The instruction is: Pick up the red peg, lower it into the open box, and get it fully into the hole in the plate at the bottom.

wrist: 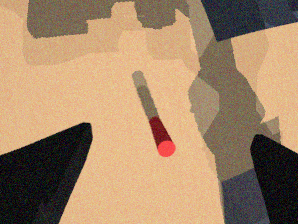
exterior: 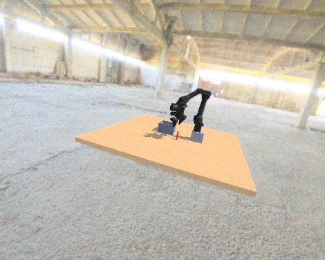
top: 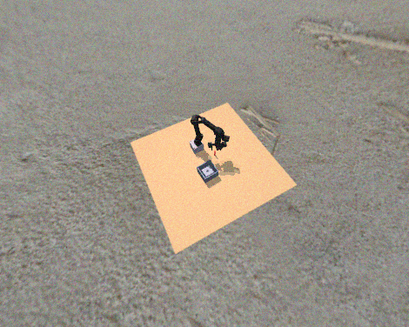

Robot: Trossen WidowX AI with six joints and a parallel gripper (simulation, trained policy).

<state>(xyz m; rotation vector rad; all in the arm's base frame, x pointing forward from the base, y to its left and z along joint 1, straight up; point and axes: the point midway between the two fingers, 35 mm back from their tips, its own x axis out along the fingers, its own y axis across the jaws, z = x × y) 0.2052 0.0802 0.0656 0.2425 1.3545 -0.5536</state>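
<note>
My gripper tip is now 9 cm above the red peg, 3 cm past it and 1 cm to the right of it. From my gripper tip the other things lie so: box: 19 cm to the right, 10 cm below, 9 cm ahead; then plate: 19 cm to the right, 9 cm ahead, 8 cm below.
</note>
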